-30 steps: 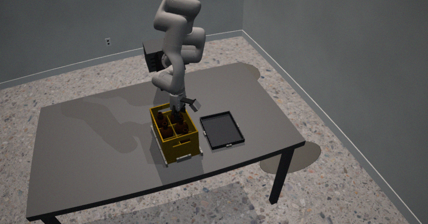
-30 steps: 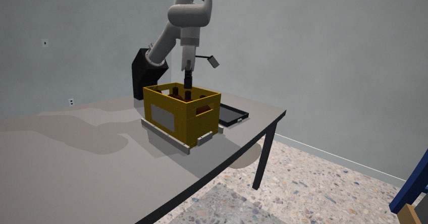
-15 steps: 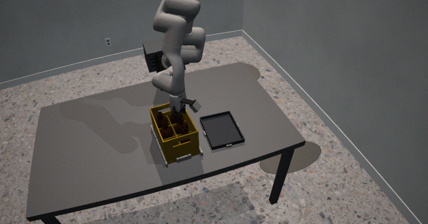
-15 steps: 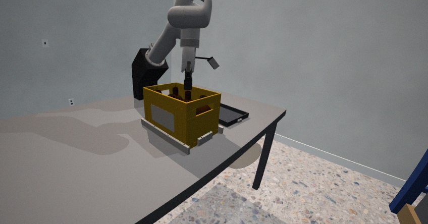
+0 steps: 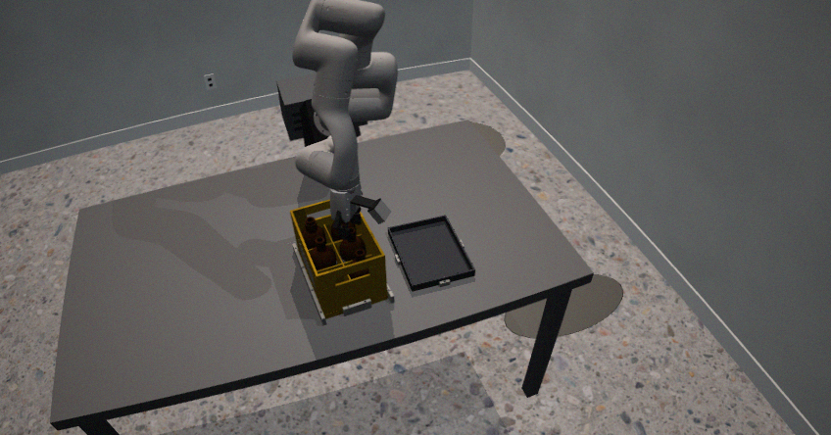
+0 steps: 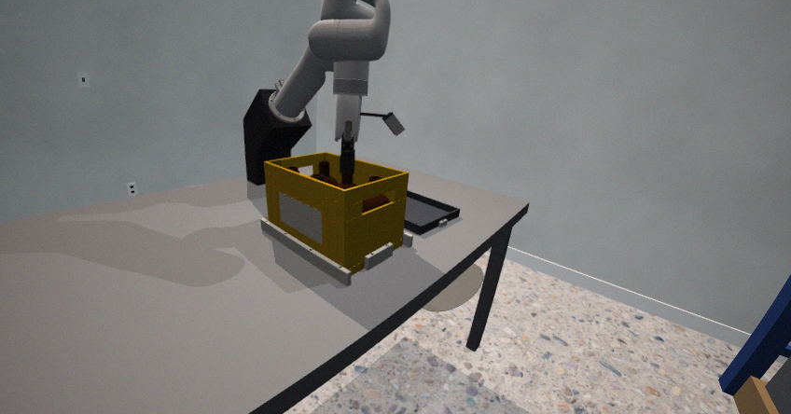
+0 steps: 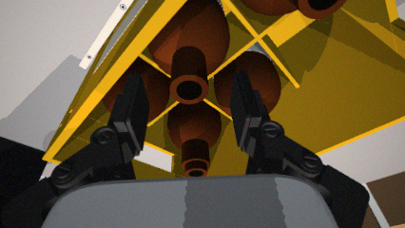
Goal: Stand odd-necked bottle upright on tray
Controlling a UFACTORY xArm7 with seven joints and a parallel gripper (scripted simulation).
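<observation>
My hand is 10 mm past the yellow crate, 40 mm to the left of it and 90 mm above it. Round my hand: black tray (80 mm ahead, 220 mm to the left, 170 mm below).
</observation>
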